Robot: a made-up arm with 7 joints. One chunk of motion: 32 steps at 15 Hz.
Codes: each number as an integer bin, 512 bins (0 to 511) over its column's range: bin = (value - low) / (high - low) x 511, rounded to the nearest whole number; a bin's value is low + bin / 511 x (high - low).
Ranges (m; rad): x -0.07..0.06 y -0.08..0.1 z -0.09..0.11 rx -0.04..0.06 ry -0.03..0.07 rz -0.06..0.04
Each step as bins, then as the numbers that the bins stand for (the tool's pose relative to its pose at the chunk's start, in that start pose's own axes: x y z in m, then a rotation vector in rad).
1 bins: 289 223 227 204 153 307
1 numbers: 0.0035 -0.0014 -0.0012 -0.0001 -0.0001 0.0001
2 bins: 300 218 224 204 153 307
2 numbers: 0.0063 -0.0032 -0.0023 -0.0001 -0.0001 0.0001
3 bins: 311 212 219 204 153 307
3 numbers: 0.0091 -0.0053 -0.0043 -0.0001 -0.0001 0.0001
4 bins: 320 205 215 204 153 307
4 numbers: 0.0114 -0.0078 -0.0059 -0.0001 -0.0001 0.0001
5 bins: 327 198 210 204 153 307
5 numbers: 0.0132 -0.0103 -0.0078 -0.0001 -0.0001 0.0001
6 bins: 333 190 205 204 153 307
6 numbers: 0.0147 -0.0131 -0.0098 -0.0001 -0.0001 0.0001
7 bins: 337 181 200 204 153 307
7 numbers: 0.0157 -0.0162 -0.0117 -0.0001 -0.0001 0.0001
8 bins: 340 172 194 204 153 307
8 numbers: 0.0165 -0.0194 -0.0141 -0.0001 -0.0001 0.0001
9 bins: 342 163 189 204 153 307
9 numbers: 0.0170 -0.0226 -0.0160 -0.0001 -0.0001 0.0001
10 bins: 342 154 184 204 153 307
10 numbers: 0.0170 -0.0258 -0.0180 -0.0001 -0.0001 0.0001
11 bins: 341 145 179 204 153 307
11 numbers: 0.0168 -0.0289 -0.0199 -0.0001 -0.0001 0.0001
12 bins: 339 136 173 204 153 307
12 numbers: 0.0162 -0.0321 -0.0223 -0.0001 -0.0001 0.0001
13 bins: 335 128 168 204 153 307
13 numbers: 0.0152 -0.0349 -0.0242 -0.0001 -0.0001 0.0001
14 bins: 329 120 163 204 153 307
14 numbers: 0.0137 -0.0377 -0.0262 -0.0001 -0.0001 0.0001
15 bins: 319 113 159 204 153 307
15 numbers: 0.0112 -0.0402 -0.0278 -0.0001 -0.0001 0.0001
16 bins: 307 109 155 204 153 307
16 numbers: 0.0081 -0.0416 -0.0293 -0.0001 -0.0001 0.0001
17 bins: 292 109 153 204 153 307
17 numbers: 0.0043 -0.0416 -0.0301 -0.0001 -0.0001 0.0001
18 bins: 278 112 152 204 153 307
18 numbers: 0.0007 -0.0405 -0.0305 -0.0001 -0.0001 0.0001
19 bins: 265 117 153 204 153 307
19 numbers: -0.0026 -0.0388 -0.0301 -0.0001 -0.0001 0.0001
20 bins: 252 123 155 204 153 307
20 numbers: -0.0059 -0.0367 -0.0293 -0.0001 -0.0001 0.0001
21 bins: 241 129 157 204 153 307
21 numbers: -0.0087 -0.0346 -0.0286 -0.0001 -0.0001 0.0001
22 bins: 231 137 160 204 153 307
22 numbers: -0.0112 -0.0317 -0.0274 -0.0001 -0.0001 0.0001
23 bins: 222 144 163 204 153 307
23 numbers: -0.0135 -0.0293 -0.0262 -0.0001 -0.0001 0.0001
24 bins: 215 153 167 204 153 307
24 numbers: -0.0153 -0.0261 -0.0246 -0.0001 -0.0001 0.0001
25 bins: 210 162 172 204 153 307
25 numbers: -0.0166 -0.0229 -0.0227 -0.0001 -0.0001 0.0001
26 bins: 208 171 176 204 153 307
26 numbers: -0.0171 -0.0198 -0.0211 -0.0001 -0.0001 0.0001
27 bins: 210 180 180 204 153 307
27 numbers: -0.0166 -0.0166 -0.0195 -0.0001 -0.0001 0.0001
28 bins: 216 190 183 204 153 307
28 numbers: -0.0150 -0.0131 -0.0184 -0.0001 -0.0001 0.0001
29 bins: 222 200 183 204 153 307
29 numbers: -0.0135 -0.0095 -0.0184 -0.0001 -0.0001 0.0001
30 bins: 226 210 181 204 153 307
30 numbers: -0.0125 -0.0060 -0.0192 -0.0001 -0.0001 0.0001
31 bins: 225 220 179 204 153 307
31 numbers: -0.0128 -0.0025 -0.0199 -0.0001 -0.0001 0.0001
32 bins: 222 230 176 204 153 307
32 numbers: -0.0135 0.0010 -0.0211 -0.0001 -0.0001 0.0001
